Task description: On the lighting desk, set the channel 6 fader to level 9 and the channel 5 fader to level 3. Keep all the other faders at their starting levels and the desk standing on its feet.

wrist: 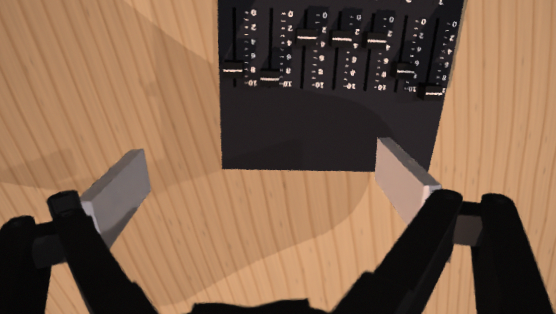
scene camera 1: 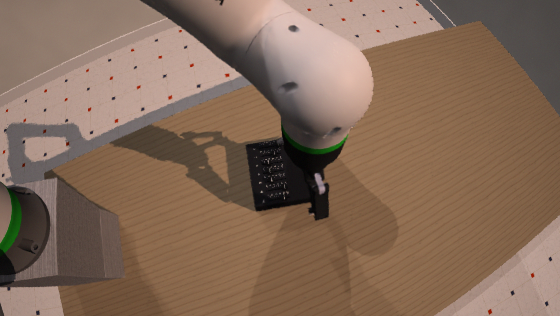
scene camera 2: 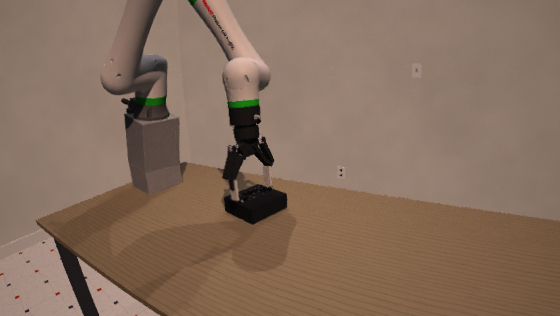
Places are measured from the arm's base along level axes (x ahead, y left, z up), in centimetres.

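Pixels of known places: gripper, fingertip midpoint: [wrist: 261, 164] [scene camera 2: 252, 191]; arm's base, link origin: [scene camera 1: 12, 230] [scene camera 2: 151, 115].
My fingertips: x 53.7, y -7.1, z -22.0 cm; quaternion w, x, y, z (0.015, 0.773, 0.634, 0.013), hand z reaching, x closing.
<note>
Ahead of a thing's pixels: the offset from my fingertips to its top centre. Level surfaces: height alone.
The black lighting desk {dx -3.3, dy +6.1, dz -3.0 cm} [scene camera 1: 295, 192] [scene camera 2: 270, 206] [wrist: 300, 130] stands flat on the table. In the wrist view it is upside down, its top edge cut off. From left to right come the master fader {dx -5.4, dy -0.5, dz -3.0 cm} [wrist: 232, 69] near 8, the channel 6 fader {dx -4.3, dy +1.6, dz -3.0 cm} [wrist: 270, 77] near 9, the channel 5 fader {dx -6.3, dy +4.4, dz -3.0 cm} [wrist: 306, 36] near 3, the channel 4 fader {dx -5.7, dy +6.6, dz -3.0 cm} [wrist: 341, 38] and channel 3 fader {dx -5.1, dy +8.7, dz -3.0 cm} [wrist: 376, 40] near 3, the channel 2 fader {dx -2.8, dy +10.3, dz -3.0 cm} [wrist: 402, 70] between 7 and 8, and the channel 1 fader {dx -0.9, dy +12.1, dz -3.0 cm} [wrist: 431, 92] near 10. My gripper [scene camera 2: 251, 193] [wrist: 261, 164] is open and empty above the desk.
The wooden table {dz -9.8 cm} [scene camera 1: 450, 125] [scene camera 2: 400, 250] [wrist: 275, 240] carries the desk. The arm's grey pedestal [scene camera 1: 85, 235] [scene camera 2: 155, 155] stands at the table's left end. The arm hides part of the desk in scene camera 1. A wall [scene camera 2: 350, 110] rises behind the table.
</note>
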